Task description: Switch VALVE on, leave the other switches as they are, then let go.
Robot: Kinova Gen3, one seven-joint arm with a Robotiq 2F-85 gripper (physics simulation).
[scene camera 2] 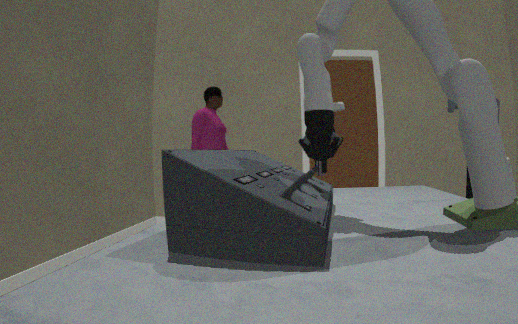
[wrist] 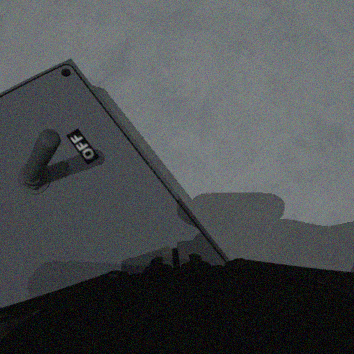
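Where they show: gripper, fingertip midpoint: [scene camera 2: 321, 175] [wrist: 175, 264]; arm's base, link origin: [scene camera 2: 493, 202].
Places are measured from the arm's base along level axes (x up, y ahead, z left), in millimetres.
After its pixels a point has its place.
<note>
The dark grey switch console [scene camera 2: 245, 220] @(x 25, y 563, z 79 mm) [wrist: 100, 220] @(x 40, y 388, z -264 mm) has a sloping panel with several levers. In the scene view a long lever [scene camera 2: 300, 184] @(x 70, y 476, z 38 mm) sticks up from the panel, with more levers behind it. My gripper [scene camera 2: 321, 167] @(x 62, y 379, z -210 mm) [wrist: 175, 264] @(x 62, y 379, z -210 mm) is shut and empty, pointing down at the lower part of the panel. Its fingertips show close to the long lever's upper end; contact cannot be told. In the wrist view one lever [wrist: 42, 155] @(x 80, y 368, z -306 mm) stands near the panel's corner, beside an OFF label [wrist: 82, 146] @(x 32, y 354, z -305 mm). The VALVE name is not readable in either view, and its lever cannot be singled out.
The console stands on a pale table [scene camera 2: 240, 300] @(x -42, y 569, z 195 mm) [wrist: 280, 100] @(x -43, y 206, z -192 mm). The arm's green base plate [scene camera 2: 457, 212] @(x -23, y 81, z -39 mm) is at the right. A person in a pink top [scene camera 2: 207, 129] is behind the console, and a brown door [scene camera 2: 355, 120] is in the back wall.
</note>
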